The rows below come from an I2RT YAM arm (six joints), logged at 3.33 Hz.
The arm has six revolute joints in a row. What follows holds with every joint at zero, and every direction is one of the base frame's.
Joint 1 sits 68 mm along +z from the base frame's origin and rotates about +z.
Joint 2 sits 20 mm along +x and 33.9 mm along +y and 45.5 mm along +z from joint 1 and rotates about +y.
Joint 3 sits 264 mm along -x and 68.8 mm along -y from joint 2 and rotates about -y.
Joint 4 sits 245 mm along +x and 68.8 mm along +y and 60 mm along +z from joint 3 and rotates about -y.
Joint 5 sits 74 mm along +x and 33.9 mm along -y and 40.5 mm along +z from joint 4 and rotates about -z.
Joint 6 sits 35.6 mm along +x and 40.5 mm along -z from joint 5 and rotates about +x.
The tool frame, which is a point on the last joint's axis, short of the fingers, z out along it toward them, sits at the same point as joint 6; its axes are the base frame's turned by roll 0, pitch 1.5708 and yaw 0 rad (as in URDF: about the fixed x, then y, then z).
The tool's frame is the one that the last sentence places.
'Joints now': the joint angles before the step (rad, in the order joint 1, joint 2, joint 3, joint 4, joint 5, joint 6). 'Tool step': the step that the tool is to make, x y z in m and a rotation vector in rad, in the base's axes. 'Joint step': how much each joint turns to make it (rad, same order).
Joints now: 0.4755, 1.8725, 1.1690, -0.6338, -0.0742, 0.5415
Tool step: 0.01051, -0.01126, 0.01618, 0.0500, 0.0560, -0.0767
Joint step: -0.0480, -0.0019, 0.0695, -0.0954, -0.0614, 0.0435
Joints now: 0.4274, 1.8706, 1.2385, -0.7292, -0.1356, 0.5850
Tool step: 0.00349, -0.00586, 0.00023, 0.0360, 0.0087, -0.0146
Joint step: -0.0228, 0.0003, -0.0001, 0.0069, -0.0374, -0.0003
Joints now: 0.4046, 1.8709, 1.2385, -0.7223, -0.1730, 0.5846
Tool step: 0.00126, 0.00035, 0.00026, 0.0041, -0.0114, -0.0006
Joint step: -0.0004, 0.0001, 0.0000, 0.0122, 0.0007, 0.0000
